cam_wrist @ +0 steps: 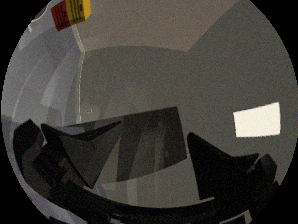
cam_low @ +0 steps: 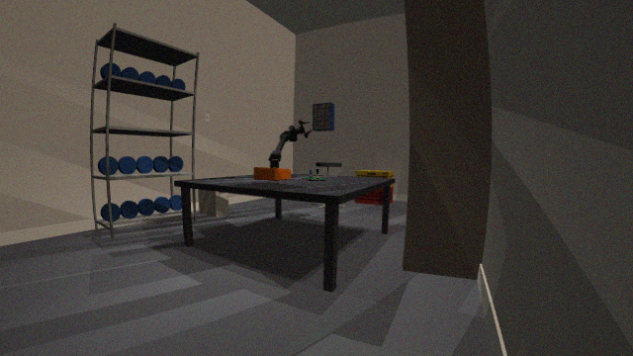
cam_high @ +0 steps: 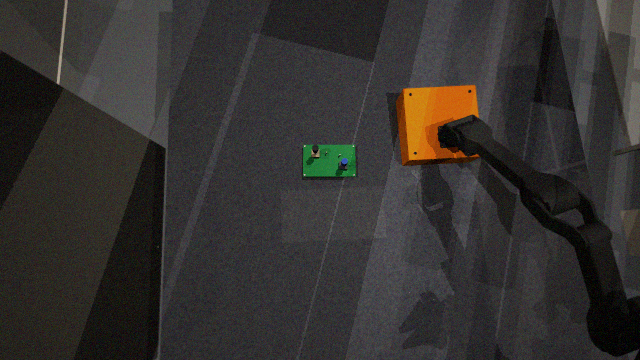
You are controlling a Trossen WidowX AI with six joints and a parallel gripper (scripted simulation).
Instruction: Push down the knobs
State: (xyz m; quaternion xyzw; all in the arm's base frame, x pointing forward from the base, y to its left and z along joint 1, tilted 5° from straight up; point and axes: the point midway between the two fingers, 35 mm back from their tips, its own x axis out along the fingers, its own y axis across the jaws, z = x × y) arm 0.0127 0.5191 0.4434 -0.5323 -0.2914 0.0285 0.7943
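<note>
Right now my gripper tip is 520 mm to the left of the blue knob, 430 mm above it and 270 mm short of it. From my gripper tip the other things lie so: dark knob (570 mm to the right, 430 mm below, 350 mm ahead).
</note>
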